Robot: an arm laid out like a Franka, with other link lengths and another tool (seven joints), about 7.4 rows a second.
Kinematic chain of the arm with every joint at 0, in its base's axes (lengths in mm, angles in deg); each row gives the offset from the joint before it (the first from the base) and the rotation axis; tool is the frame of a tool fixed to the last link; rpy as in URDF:
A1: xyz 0 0 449.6 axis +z
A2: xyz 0 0 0 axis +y
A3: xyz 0 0 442.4 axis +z
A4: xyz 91.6 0 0 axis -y
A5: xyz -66.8 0 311 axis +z
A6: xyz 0 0 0 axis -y
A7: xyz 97.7 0 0 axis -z
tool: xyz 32 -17 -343.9 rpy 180 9.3 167.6
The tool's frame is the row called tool.
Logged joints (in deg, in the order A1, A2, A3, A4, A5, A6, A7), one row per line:
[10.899 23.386 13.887 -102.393 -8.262 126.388 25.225]
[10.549 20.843 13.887 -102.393 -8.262 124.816 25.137]
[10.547 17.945 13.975 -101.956 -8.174 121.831 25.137]
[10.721 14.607 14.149 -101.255 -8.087 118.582 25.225]
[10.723 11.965 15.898 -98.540 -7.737 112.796 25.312]
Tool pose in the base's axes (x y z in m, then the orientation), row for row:
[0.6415 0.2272 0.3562 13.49 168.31 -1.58]
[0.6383 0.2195 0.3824 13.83 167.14 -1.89]
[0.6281 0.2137 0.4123 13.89 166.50 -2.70]
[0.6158 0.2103 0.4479 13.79 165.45 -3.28]
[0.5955 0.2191 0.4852 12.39 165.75 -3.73]
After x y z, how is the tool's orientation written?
As a rotation vector, in degrees.
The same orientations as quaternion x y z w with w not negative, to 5 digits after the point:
[0.07951 0.99205 -0.00931 0.09709]
[0.08199 0.99082 -0.01120 0.10694]
[0.08260 0.99010 -0.01606 0.11233]
[0.08243 0.98898 -0.01961 0.12138]
[0.07399 0.98980 -0.02227 0.11967]

